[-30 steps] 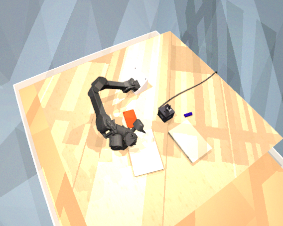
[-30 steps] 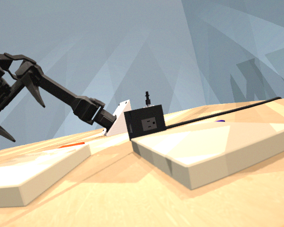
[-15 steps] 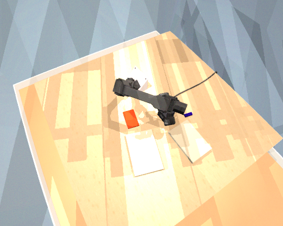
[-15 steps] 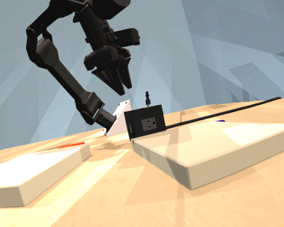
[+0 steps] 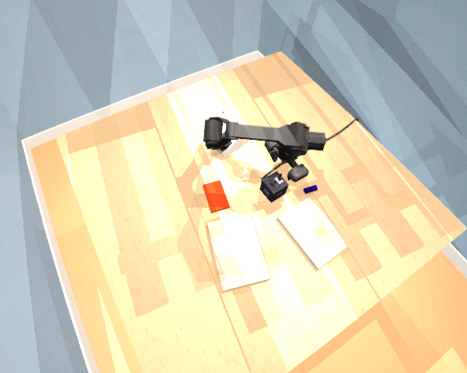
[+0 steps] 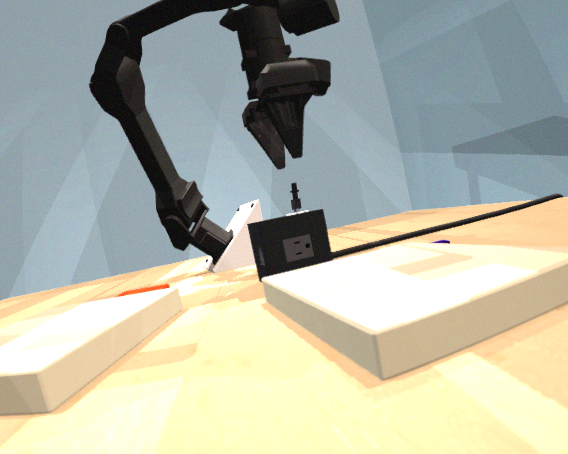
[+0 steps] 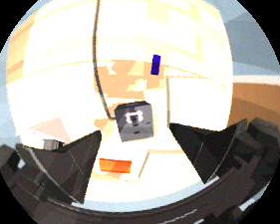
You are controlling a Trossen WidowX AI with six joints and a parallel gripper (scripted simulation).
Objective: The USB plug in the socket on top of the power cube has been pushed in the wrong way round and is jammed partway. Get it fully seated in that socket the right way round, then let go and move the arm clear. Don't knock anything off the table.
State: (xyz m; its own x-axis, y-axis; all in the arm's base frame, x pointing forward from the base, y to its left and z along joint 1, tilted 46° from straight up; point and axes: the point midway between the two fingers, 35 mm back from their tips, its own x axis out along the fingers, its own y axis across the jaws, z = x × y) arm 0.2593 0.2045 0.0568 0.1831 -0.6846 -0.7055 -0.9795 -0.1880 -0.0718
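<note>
Now: the usb plug 5 cm below my gripper tip. The rest, counted from my gripper tip: red flat block (24 cm to the right, 13 cm below, 7 cm behind); small dark blue block (13 cm to the left, 13 cm below, 7 cm ahead).
</note>
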